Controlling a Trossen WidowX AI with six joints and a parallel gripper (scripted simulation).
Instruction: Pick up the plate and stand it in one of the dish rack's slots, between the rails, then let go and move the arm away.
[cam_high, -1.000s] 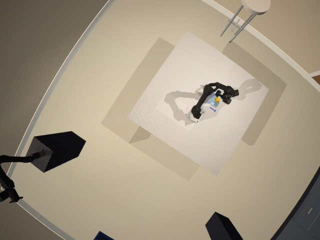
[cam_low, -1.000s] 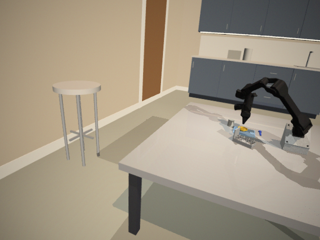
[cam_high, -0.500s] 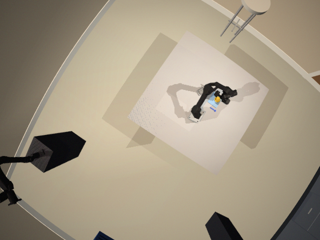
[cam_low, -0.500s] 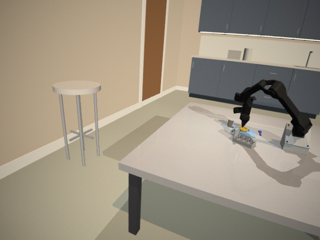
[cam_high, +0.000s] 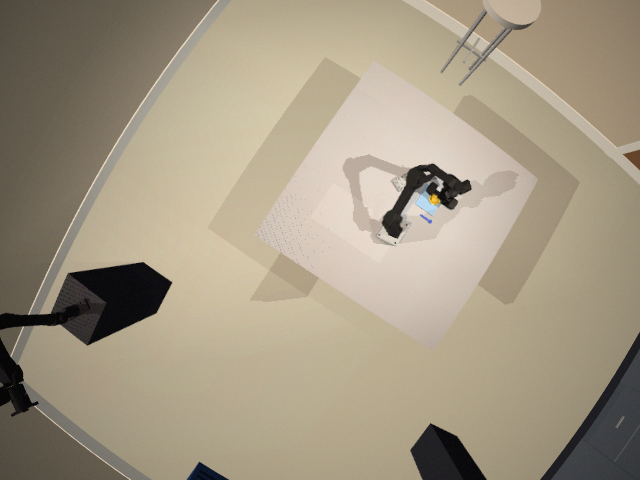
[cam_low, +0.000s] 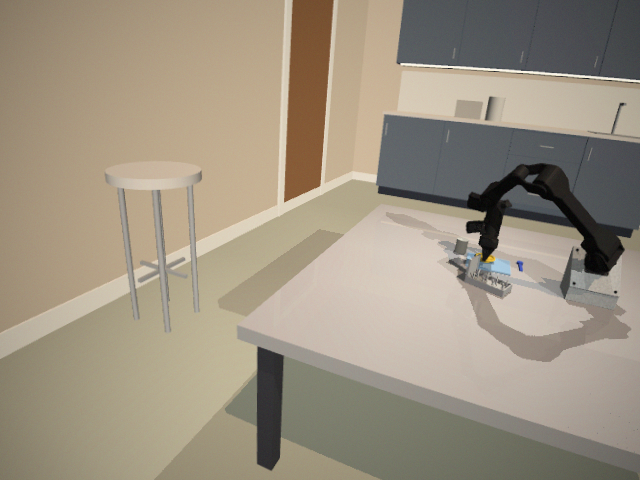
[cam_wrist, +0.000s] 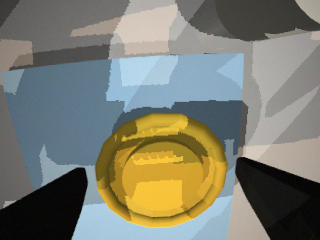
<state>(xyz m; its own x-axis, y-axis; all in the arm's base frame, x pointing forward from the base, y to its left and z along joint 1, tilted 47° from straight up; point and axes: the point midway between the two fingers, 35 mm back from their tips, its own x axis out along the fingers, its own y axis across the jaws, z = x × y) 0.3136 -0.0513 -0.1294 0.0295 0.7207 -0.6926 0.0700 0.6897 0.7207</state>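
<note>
My gripper tip is now right at the yellow plate. The rest, counted from my gripper tip: cream cup 80 mm ahead, 60 mm to the right, 10 mm above; then blue spoon 130 mm behind, 30 mm to the right, 10 mm below; then grey dish rack 210 mm to the left, 10 mm behind, 10 mm above.
</note>
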